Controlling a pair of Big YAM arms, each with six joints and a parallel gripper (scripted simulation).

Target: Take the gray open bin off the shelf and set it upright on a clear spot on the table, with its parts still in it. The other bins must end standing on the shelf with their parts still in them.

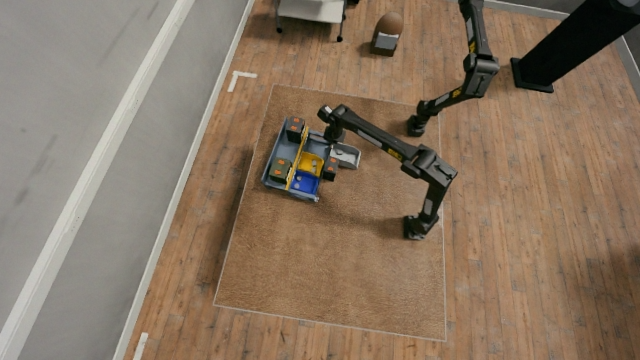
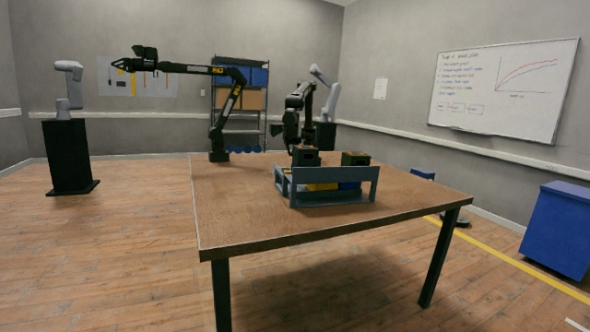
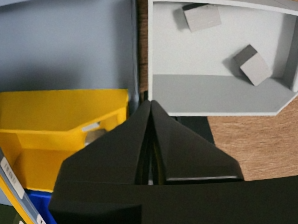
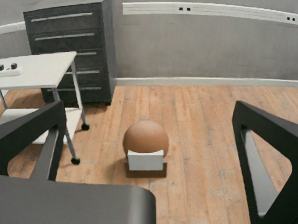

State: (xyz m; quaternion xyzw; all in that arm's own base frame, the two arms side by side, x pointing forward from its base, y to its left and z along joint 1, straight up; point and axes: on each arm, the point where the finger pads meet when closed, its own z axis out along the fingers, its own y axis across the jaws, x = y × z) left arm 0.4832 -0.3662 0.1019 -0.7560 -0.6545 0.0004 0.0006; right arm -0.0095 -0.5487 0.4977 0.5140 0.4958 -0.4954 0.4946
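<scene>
My left gripper is now 110 mm above the gray open bin, 80 mm past it and 10 mm to the right of it. From my left hand the other things lie so: blue-gray shelf: 150 mm ahead, 100 mm to the left, 80 mm below; yellow bin: 120 mm ahead, 100 mm to the left, 100 mm below; blue bin: 210 mm to the left, 130 mm ahead, 100 mm below.
</scene>
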